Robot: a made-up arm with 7 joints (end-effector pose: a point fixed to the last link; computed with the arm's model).
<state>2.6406 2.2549 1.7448 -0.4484 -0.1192 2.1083 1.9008</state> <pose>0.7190 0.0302 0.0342 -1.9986 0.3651 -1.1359</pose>
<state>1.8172 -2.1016 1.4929 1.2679 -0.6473 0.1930 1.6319</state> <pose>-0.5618 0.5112 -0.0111 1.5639 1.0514 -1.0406</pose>
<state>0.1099 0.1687 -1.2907 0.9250 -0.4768 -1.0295 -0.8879</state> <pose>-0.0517 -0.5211 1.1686 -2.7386 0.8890 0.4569</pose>
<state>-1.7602 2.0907 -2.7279 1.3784 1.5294 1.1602 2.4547</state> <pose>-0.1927 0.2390 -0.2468 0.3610 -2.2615 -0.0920</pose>
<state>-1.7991 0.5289 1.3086 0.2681 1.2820 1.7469 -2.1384</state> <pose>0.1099 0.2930 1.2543 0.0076 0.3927 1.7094</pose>
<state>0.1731 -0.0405 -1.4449 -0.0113 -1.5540 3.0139 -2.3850</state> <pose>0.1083 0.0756 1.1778 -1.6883 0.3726 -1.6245</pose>
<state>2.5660 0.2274 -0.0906 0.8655 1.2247 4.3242 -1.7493</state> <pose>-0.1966 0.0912 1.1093 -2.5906 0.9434 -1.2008</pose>
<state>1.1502 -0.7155 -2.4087 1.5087 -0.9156 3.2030 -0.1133</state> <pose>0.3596 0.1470 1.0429 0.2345 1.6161 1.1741</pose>
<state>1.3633 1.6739 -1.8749 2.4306 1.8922 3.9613 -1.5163</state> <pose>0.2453 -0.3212 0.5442 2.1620 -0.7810 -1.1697</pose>
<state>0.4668 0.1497 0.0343 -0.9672 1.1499 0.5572 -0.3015</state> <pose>-0.3955 -0.3554 1.2120 0.5863 -1.0990 -2.0938</pose>
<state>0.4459 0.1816 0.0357 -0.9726 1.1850 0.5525 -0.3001</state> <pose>-0.4266 -0.3550 1.1964 0.6276 -1.1442 -2.0862</pose>
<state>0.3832 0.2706 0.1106 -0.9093 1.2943 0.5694 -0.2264</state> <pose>-0.4806 -0.3600 1.1859 0.6473 -1.2464 -1.8969</pose>
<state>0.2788 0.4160 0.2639 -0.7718 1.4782 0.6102 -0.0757</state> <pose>-0.5635 -0.3449 1.1774 0.5958 -1.4232 -1.4979</pose>
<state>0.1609 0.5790 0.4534 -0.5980 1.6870 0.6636 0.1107</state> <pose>-0.6591 -0.2787 1.1626 0.4223 -1.6199 -0.9865</pose>
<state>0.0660 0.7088 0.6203 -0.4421 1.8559 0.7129 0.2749</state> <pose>-0.7320 -0.1814 1.1402 0.1763 -1.7368 -0.5321</pose>
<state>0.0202 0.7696 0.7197 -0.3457 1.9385 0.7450 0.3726</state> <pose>-0.7580 -0.1149 1.1293 0.0005 -1.7505 -0.2710</pose>
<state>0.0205 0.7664 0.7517 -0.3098 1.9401 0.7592 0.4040</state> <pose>-0.7453 -0.1040 1.1437 -0.0483 -1.7129 -0.2002</pose>
